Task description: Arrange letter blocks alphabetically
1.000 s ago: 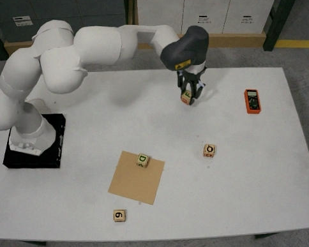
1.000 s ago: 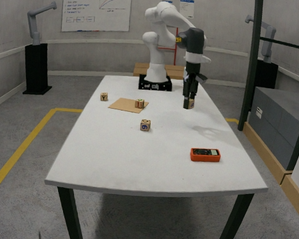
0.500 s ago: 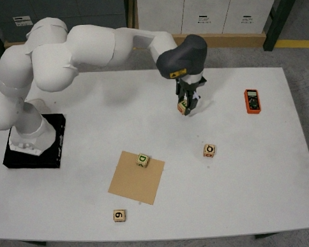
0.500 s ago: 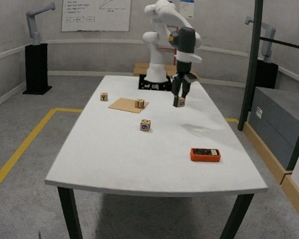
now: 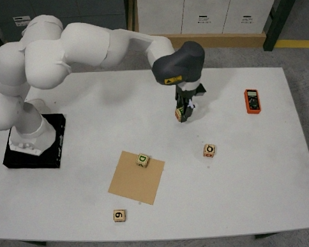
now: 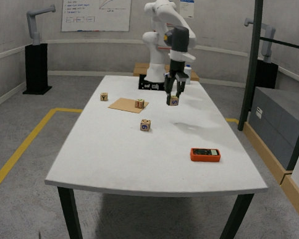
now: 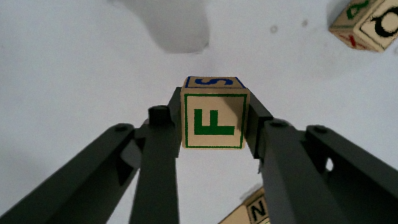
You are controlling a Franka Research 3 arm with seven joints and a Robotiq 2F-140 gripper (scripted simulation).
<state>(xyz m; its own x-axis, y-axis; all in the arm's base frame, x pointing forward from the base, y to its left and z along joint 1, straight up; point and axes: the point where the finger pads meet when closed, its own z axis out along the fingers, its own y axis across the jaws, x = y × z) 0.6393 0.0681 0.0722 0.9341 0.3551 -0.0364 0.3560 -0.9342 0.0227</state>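
The tan mat is 200 mm behind my hand, 240 mm to the right of it and 130 mm below it. Round my hand: orange multimeter 380 mm ahead, 120 mm to the left, 110 mm below; block 170 mm behind, 180 mm to the right, 100 mm below; white bottle 830 mm behind, 210 mm to the left, 50 mm below.
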